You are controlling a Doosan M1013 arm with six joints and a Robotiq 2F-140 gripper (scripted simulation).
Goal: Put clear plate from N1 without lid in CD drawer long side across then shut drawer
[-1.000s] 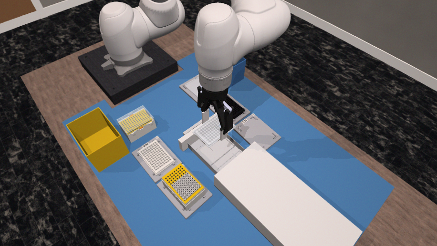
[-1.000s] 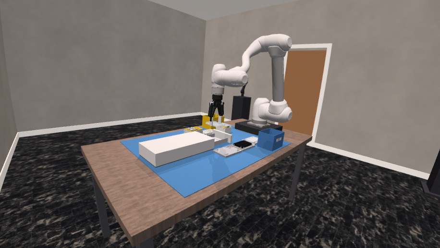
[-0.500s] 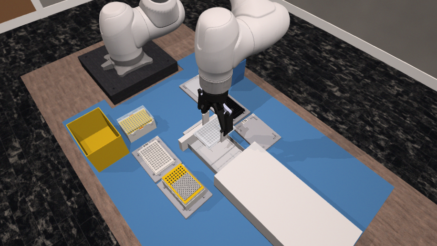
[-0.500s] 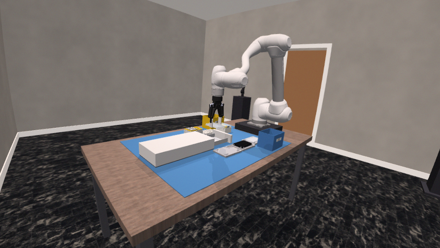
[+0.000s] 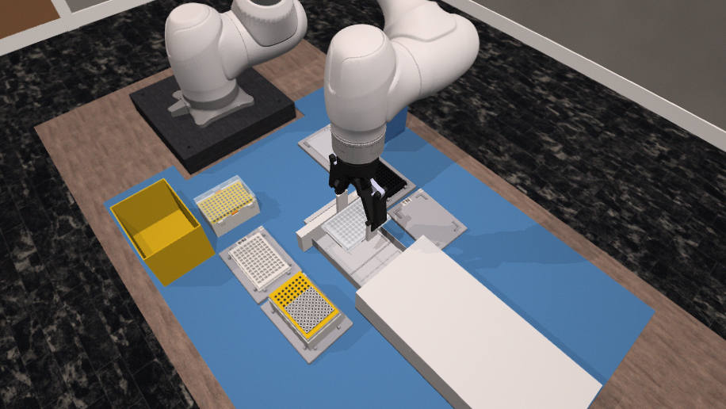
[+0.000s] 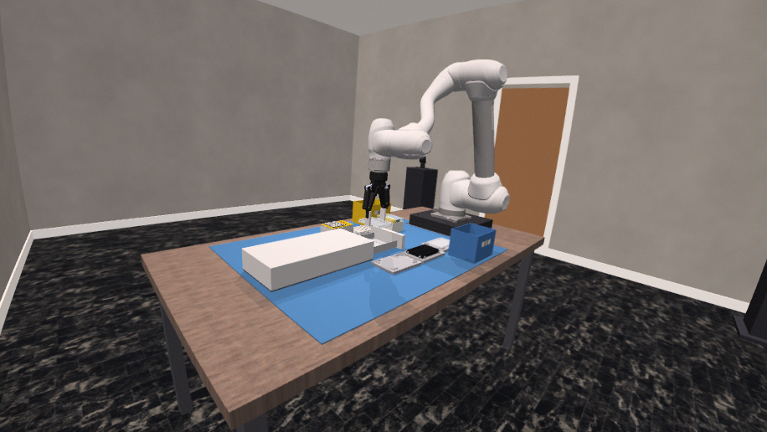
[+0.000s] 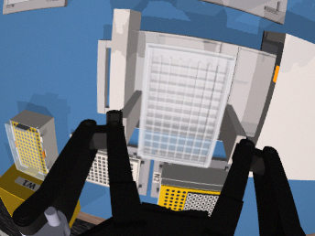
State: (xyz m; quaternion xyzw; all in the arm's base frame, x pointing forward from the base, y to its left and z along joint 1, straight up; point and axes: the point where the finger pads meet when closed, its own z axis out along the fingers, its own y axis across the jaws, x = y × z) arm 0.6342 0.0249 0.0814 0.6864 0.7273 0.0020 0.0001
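The drawer lies 110 mm below my hand and 40 mm ahead of it. Also, from my hand: cooler CD (180 mm ahead, 100 mm below, 10 mm to the left); then yellow rack (190 mm to the right, 80 mm below, 60 mm ahead); then clear plate (20 mm below).
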